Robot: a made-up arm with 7 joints.
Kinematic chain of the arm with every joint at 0, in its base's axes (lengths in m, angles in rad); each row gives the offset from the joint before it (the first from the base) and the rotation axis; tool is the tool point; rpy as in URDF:
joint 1: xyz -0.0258 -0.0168 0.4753 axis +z
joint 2: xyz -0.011 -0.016 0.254 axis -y
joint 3: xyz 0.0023 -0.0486 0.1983 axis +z
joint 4: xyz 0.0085 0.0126 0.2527 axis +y
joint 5: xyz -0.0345 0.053 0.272 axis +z
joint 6: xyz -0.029 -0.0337 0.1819 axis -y
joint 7: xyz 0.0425 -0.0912 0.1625 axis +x
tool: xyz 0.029 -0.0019 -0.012 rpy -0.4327 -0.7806 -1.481
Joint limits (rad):
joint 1: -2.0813..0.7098
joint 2: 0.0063..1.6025
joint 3: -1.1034..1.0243
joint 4: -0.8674..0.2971
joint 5: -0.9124..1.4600
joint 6: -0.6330..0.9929
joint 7: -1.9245..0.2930
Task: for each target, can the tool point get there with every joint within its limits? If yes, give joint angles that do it. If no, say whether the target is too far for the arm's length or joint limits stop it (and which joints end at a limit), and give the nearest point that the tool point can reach.
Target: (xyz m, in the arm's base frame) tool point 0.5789 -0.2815 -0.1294
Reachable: no: joint limits stop it (at a limit: joint 1, joint 2, joint 4, joint 6, joint 7) | nearest point 0.5833 0.4094 0.2488 | short by 0.788 m
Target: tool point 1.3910 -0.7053 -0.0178
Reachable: no: too far | nearest point 0.7272 0.3368 0.4601 | short by 1.325 m
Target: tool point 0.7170 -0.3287 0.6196
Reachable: no: joint limits stop it (at a limit: joint 1, joint 2, joint 3, joint 4, joint 5, joint 6, joint 7) | nearest point 0.7482 0.3272 0.5184 | short by 0.664 m
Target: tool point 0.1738 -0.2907 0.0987
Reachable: no: joint limits stop it (at a limit: joint 1, joint 2, joint 4, joint 6) | nearest point -0.3334 -0.6803 0.1595 | short by 0.642 m
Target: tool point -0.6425 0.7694 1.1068
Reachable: yes | joints -1.0415 1.1142 -0.0367 -0.2031 -0.0536 -0.1326 -1.1405
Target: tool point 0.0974 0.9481 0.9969
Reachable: yes | joints -1.6062 1.0840 -0.6758 -0.6820 0.4423 -0.4192 -1.5901
